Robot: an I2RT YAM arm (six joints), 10 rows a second.
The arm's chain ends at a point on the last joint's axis. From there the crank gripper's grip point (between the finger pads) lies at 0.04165 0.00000 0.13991 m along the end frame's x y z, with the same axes.
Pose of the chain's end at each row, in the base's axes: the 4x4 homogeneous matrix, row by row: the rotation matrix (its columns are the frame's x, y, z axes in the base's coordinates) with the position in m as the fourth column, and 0 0 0 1 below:
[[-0.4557, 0.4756, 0.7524, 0.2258], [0.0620, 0.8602, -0.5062, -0.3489], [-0.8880, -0.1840, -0.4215, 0.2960], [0, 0, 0, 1]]
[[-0.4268, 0.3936, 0.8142, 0.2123], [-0.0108, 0.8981, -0.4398, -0.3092], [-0.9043, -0.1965, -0.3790, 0.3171], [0, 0, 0, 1]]
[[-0.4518, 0.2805, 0.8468, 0.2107], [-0.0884, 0.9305, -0.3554, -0.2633], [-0.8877, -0.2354, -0.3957, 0.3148], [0, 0, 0, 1]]
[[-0.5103, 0.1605, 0.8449, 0.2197], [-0.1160, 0.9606, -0.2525, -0.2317], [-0.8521, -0.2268, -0.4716, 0.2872], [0, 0, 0, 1]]
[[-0.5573, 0.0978, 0.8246, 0.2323], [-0.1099, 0.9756, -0.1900, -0.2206], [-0.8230, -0.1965, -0.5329, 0.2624], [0, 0, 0, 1]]
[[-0.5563, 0.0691, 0.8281, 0.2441], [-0.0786, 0.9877, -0.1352, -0.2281], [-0.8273, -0.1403, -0.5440, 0.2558], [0, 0, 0, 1]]
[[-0.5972, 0.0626, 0.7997, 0.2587], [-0.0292, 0.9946, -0.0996, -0.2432], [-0.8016, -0.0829, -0.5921, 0.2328], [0, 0, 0, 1]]
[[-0.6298, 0.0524, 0.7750, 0.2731], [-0.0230, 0.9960, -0.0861, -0.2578], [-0.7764, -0.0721, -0.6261, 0.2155], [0, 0, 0, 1]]
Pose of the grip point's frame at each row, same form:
[[-0.4557, 0.4756, 0.7524, 0.3121], [0.0620, 0.8602, -0.5062, -0.4171], [-0.8880, -0.1840, -0.4215, 0.2000], [0, 0, 0, 1]]
[[-0.4268, 0.3936, 0.8142, 0.3084], [-0.0108, 0.8981, -0.4398, -0.3712], [-0.9043, -0.1965, -0.3790, 0.2264], [0, 0, 0, 1]]
[[-0.4518, 0.2805, 0.8468, 0.3104], [-0.0884, 0.9305, -0.3554, -0.3167], [-0.8877, -0.2354, -0.3957, 0.2225], [0, 0, 0, 1]]
[[-0.5103, 0.1605, 0.8449, 0.3167], [-0.1160, 0.9606, -0.2525, -0.2719], [-0.8521, -0.2268, -0.4716, 0.1857], [0, 0, 0, 1]]
[[-0.5573, 0.0978, 0.8246, 0.3245], [-0.1099, 0.9756, -0.1900, -0.2518], [-0.8230, -0.1965, -0.5329, 0.1536], [0, 0, 0, 1]]
[[-0.5563, 0.0691, 0.8281, 0.3368], [-0.0786, 0.9877, -0.1352, -0.2503], [-0.8273, -0.1403, -0.5440, 0.1452], [0, 0, 0, 1]]
[[-0.5972, 0.0626, 0.7997, 0.3457], [-0.0292, 0.9946, -0.0996, -0.2584], [-0.8016, -0.0829, -0.5921, 0.1166], [0, 0, 0, 1]]
[[-0.6298, 0.0524, 0.7750, 0.3553], [-0.0230, 0.9960, -0.0861, -0.2708], [-0.7764, -0.0721, -0.6261, 0.0956], [0, 0, 0, 1]]

